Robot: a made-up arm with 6 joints.
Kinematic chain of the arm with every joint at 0, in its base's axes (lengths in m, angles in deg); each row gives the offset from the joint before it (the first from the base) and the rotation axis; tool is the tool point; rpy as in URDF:
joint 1: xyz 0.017 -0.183 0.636 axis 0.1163 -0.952 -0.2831
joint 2: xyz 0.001 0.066 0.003 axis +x
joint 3: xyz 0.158 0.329 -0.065 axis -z
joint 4: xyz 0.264 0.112 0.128 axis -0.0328 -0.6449 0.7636
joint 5: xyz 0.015 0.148 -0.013 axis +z
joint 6: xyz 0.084 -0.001 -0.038 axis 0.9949 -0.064 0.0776
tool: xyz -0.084 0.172 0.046 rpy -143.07 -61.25 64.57
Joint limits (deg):
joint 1: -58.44..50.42
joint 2: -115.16..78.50
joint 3: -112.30..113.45
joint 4: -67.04..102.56
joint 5: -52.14..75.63
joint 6: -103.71..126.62
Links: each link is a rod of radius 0.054 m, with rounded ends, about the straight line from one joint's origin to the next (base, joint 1, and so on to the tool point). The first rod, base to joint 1, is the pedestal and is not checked.
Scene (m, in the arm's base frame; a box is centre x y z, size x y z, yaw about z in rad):
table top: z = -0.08
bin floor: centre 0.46 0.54 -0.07 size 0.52 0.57 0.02 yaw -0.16
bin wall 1: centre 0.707 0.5 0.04 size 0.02 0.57 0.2 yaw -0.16
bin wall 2: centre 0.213 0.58 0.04 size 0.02 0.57 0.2 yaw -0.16
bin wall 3: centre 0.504 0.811 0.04 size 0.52 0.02 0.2 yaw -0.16
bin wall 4: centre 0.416 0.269 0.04 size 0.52 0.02 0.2 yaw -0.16
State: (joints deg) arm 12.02 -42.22 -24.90 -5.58 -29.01 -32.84
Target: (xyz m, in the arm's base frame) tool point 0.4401 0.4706 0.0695
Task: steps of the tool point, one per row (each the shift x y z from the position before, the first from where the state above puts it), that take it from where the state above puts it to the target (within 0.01 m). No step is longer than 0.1 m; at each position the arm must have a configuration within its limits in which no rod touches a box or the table.
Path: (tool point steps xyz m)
1: -0.0674 -0.0017 -0.0612

